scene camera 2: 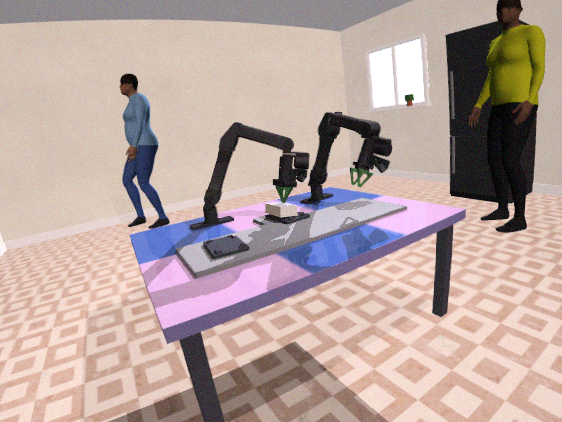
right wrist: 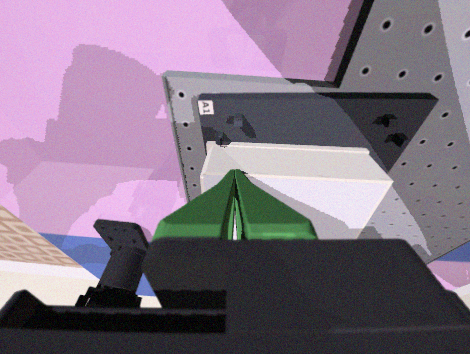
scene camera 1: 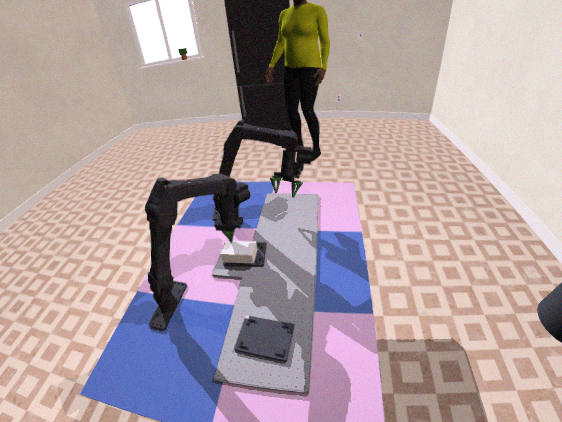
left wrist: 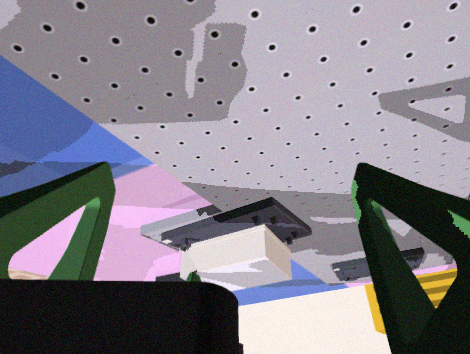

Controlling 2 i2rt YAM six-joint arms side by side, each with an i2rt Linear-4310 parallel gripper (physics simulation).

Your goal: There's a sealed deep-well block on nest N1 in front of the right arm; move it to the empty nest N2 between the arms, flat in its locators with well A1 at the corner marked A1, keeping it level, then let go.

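Places are measured from the left arm's base along level axes (x ahead, y left, z up), in centimetres.
Where they show: left gripper, fingertip midpoint: (scene camera 2: 355, 186) (scene camera 1: 284, 195) (left wrist: 233, 176); right gripper, fingertip midpoint: (scene camera 2: 283, 202) (right wrist: 234, 177) (scene camera 1: 231, 241) (left wrist: 194, 273); left arm's base, origin of the base link: (scene camera 2: 317, 199); right arm's base, origin of the base link: (scene camera 2: 212, 223) (right wrist: 133, 248) (scene camera 1: 169, 304).
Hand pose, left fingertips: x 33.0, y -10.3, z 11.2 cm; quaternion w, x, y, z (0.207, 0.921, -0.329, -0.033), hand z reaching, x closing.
Observation:
Things, the pixels of their top centre, and the offset from my left fingertips. "spot": a spot on its surface instead. Level surfaces: height alone.
- pale block, middle of its top: (right wrist: 285, 228) (left wrist: 237, 283) (scene camera 1: 238, 247) (scene camera 2: 280, 203) dx -20.2, dy -26.8, dz -3.4 cm
- dark nest N2, middle of its top: (right wrist: 301, 173) (left wrist: 239, 245) (scene camera 1: 244, 251) (scene camera 2: 286, 212) dx -18.3, dy -25.4, dz -7.7 cm
- A1 label, surface spot: (right wrist: 205, 107) spot: dx -25.3, dy -19.1, dz -8.7 cm
- Nest N1, middle of its top: (left wrist: 379, 271) (scene camera 1: 264, 335) (scene camera 2: 224, 242) dx -10.8, dy -61.3, dz -8.1 cm
- grey perforated plate, its level: dz -9.9 cm
The pale block (scene camera 1: 240, 254) (scene camera 2: 281, 210) (left wrist: 225, 247) (right wrist: 300, 165) rests on dark nest N2 (scene camera 1: 262, 252) (scene camera 2: 301, 216) (right wrist: 300, 117) between the arms. It sits off-centre; locators show beside it in the right wrist view. Whether it lies fully flat is unclear, and its well marking does not show. The A1 label (right wrist: 205, 107) is at a nest corner. Nest N1 (scene camera 1: 265, 338) (scene camera 2: 226, 246) (left wrist: 347, 270) bears no block. My right gripper (scene camera 1: 231, 243) (scene camera 2: 284, 201) (right wrist: 234, 177) is shut, empty, its tips at or just over the block's top. My left gripper (scene camera 1: 285, 194) (scene camera 2: 357, 185) (left wrist: 233, 176) is open, empty, raised.
A grey perforated plate (scene camera 1: 295, 285) (scene camera 2: 360, 210) runs along the table under the nests. The right arm's base (scene camera 1: 168, 306) (scene camera 2: 212, 222) stands behind it. A person in yellow (scene camera 1: 302, 40) (scene camera 2: 515, 65) and one in blue (scene camera 2: 135, 120) stand beyond the table.

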